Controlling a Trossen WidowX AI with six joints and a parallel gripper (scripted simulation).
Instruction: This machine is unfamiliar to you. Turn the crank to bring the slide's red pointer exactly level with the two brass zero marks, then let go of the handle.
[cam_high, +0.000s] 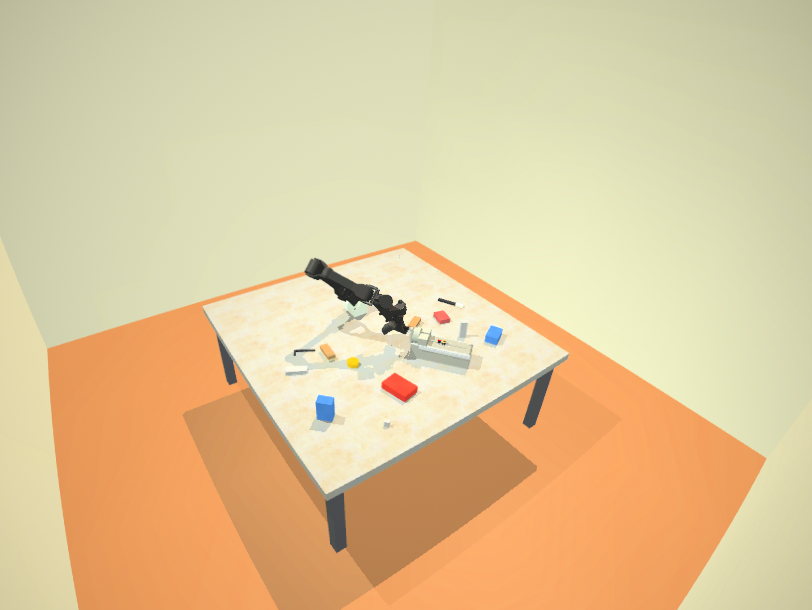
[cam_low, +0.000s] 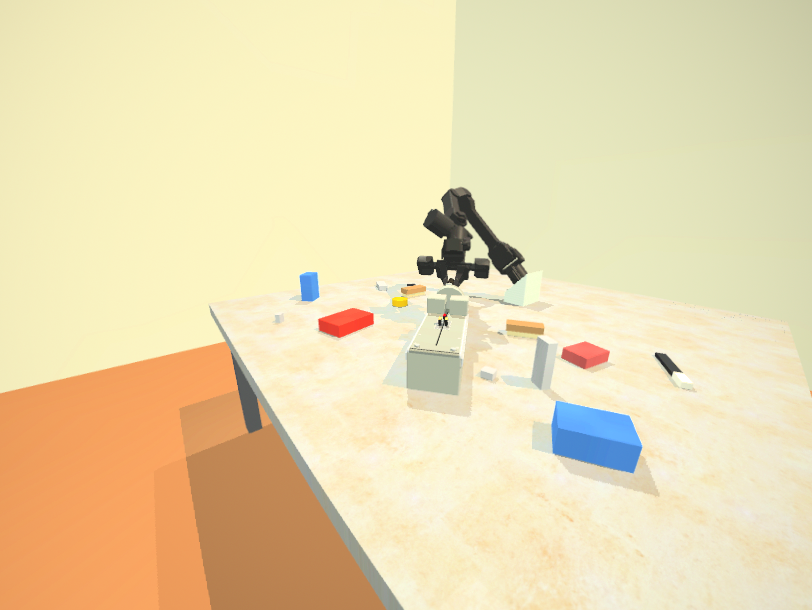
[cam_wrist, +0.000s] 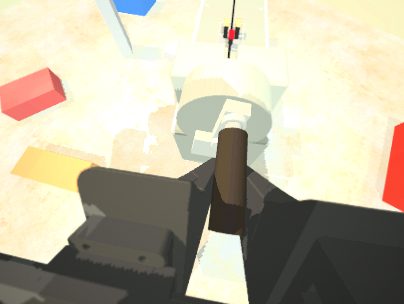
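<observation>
Now: the crank 10 mm above my gripper tip. Also, from my gripper tip: brown crank handle: 30 mm above, 10 mm to the right, 10 mm behind; red pointer: 110 mm ahead, 100 mm to the left, 10 mm below; yellow disc: 250 mm to the right, 80 mm below, 30 mm behind.
</observation>
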